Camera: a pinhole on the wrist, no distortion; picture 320 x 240 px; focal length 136.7 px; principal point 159.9 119.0 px. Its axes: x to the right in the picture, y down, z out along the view. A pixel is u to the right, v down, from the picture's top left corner.
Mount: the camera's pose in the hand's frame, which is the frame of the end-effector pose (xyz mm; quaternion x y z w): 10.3 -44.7 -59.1 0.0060 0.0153 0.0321 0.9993
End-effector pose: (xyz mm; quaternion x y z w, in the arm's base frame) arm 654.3 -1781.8 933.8 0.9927 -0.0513 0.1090 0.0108
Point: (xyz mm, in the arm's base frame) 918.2 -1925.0 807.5
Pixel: 289 199
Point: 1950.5 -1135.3 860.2
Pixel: outside the picture
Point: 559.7 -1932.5 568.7
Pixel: 102 194
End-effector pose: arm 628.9 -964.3 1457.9 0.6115 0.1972 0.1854 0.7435
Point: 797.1 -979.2 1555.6
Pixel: 253 216
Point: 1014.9 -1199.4 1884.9
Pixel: 206 223
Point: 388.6 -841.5 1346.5
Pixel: behind the camera
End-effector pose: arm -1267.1 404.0 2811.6 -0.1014 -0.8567 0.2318 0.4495
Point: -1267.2 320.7 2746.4
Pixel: 49 132
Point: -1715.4 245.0 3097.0
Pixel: 304 26
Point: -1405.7 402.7 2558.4
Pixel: 107 205
